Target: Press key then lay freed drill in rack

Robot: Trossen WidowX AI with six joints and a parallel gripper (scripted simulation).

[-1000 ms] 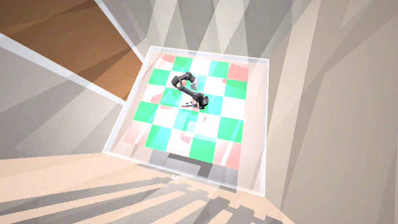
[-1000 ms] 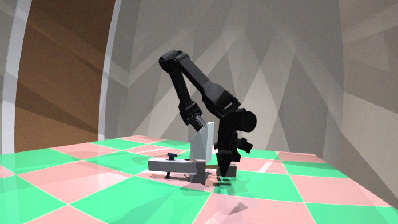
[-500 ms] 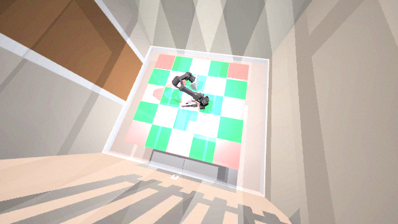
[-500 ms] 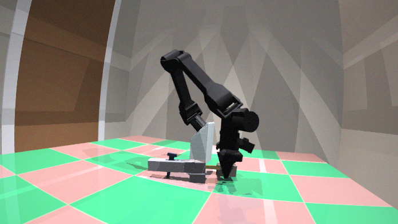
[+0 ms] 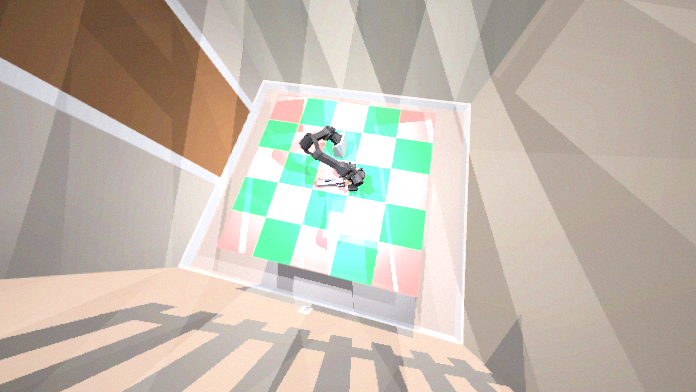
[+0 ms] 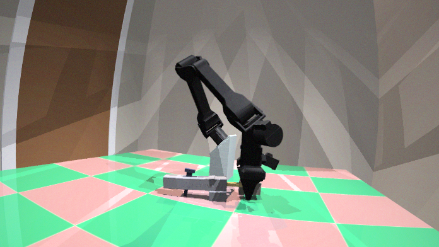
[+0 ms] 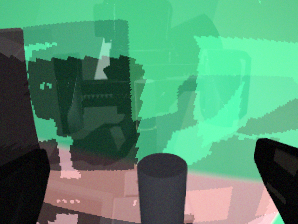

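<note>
The drill is 1 cm ahead of my gripper tip, 5 cm to the right of it and 3 cm above it. Round my gripper tip: rack 8 cm behind, 1 cm to the right; key 5 cm ahead, 16 cm to the right, 3 cm above.
</note>
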